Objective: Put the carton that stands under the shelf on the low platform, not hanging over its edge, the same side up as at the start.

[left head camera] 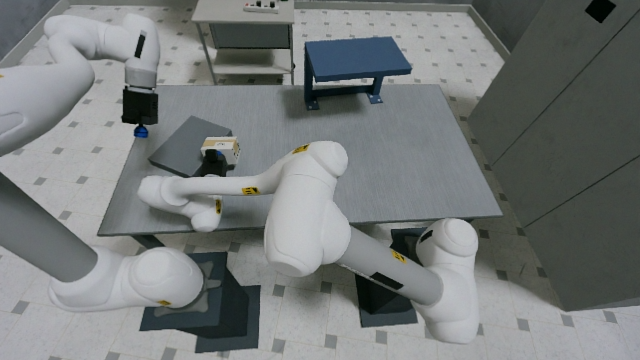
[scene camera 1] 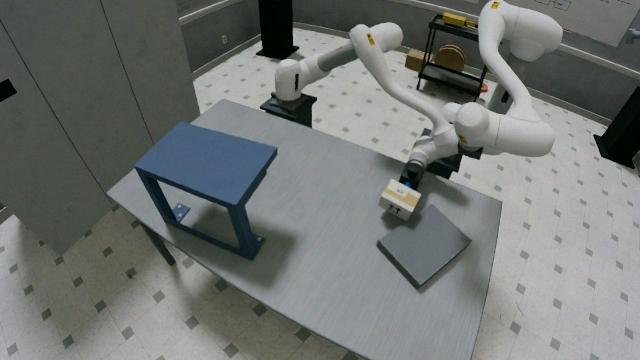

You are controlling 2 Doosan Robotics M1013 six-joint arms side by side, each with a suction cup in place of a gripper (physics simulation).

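Pixels of known places: left hand, tool point: [left head camera: 140, 136]; right hand, tool point: [left head camera: 217, 151] [scene camera 1: 404, 191]; left arm's base, link origin: [left head camera: 186, 287]; right arm's base, link origin: [scene camera 1: 288, 101].
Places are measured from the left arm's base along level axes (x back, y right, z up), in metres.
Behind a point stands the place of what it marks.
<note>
The white carton [left head camera: 220, 145] @[x -0.557, y 0.102, z 0.147 m] [scene camera 1: 400, 199] @[x -0.596, y 0.090, z 0.138 m], with a tan tape band and dark print, is held off the table beside the low platform's corner, partly over it as seen in the left head camera. Its taped face is up. My right gripper [left head camera: 218, 154] [scene camera 1: 408, 185] is shut on the carton, its blue cup at the robot-facing side. The low grey platform [left head camera: 182, 142] @[x -0.673, y -0.112, z 0.048 m] [scene camera 1: 425, 245] @[x -0.691, y -0.070, z 0.048 m] lies flat on the table. My left gripper [left head camera: 141, 131] is open, its blue cup bare, above the table's left edge. Its cup cannot be made out in scene camera 1. The blue shelf [left head camera: 357, 57] @[x -0.902, y 0.743, z 0.343 m] [scene camera 1: 207, 162] @[x -0.940, y 0.705, z 0.343 m] stands away from the carton.
The grey table [left head camera: 400, 165] @[x -0.510, y 0.953, z 0.000 m] [scene camera 1: 320, 250] @[x -0.869, y 0.298, z 0.000 m] carries the shelf and platform. My right arm stretches low across the robot-side edge of the table. A small bench [left head camera: 242, 16] stands behind the table in the left head camera. A tall grey cabinet [left head camera: 565, 150] [scene camera 1: 90, 100] stands beside the table.
</note>
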